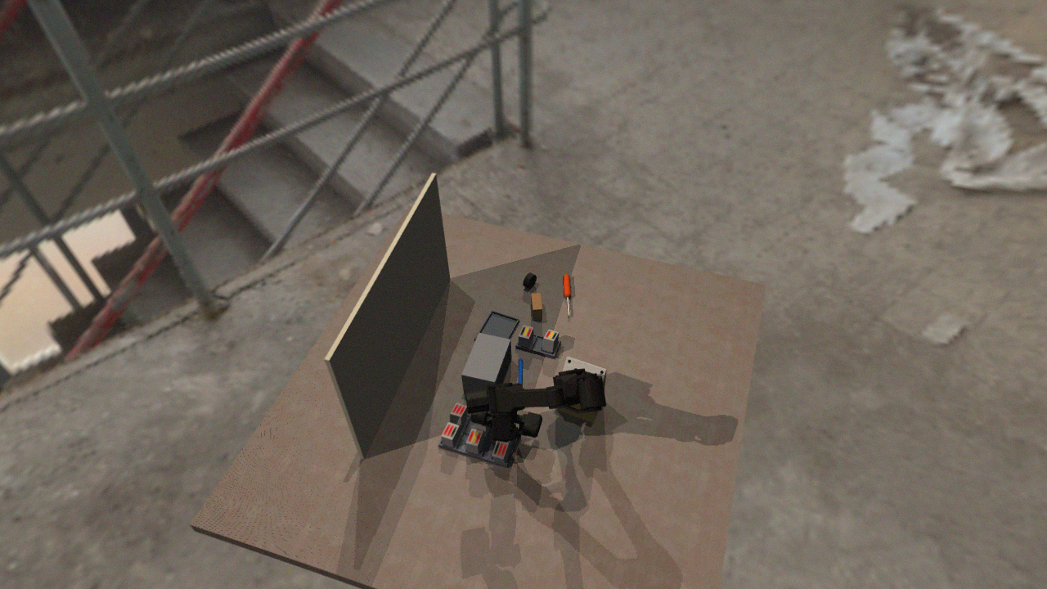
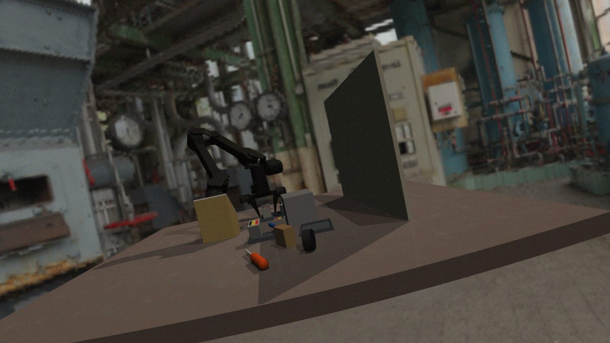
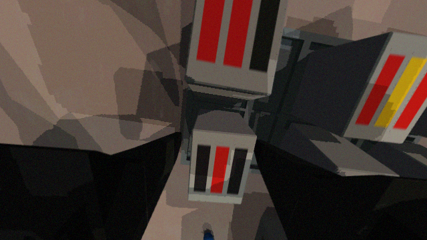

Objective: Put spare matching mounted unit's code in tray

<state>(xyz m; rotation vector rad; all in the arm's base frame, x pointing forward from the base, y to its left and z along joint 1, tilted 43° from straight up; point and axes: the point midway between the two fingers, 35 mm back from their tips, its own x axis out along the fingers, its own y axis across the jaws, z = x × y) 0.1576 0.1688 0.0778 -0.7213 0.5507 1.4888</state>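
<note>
Right now the grey spare is 20 mm above my gripper tip. From my gripper tip the other things lie so: tall dark panel 380 mm ahead, 140 mm to the right, 210 mm above; blue pen 40 mm ahead, 200 mm to the right, 10 mm below; flat grey tray 180 mm ahead, 350 mm to the right, 10 mm below.
</note>
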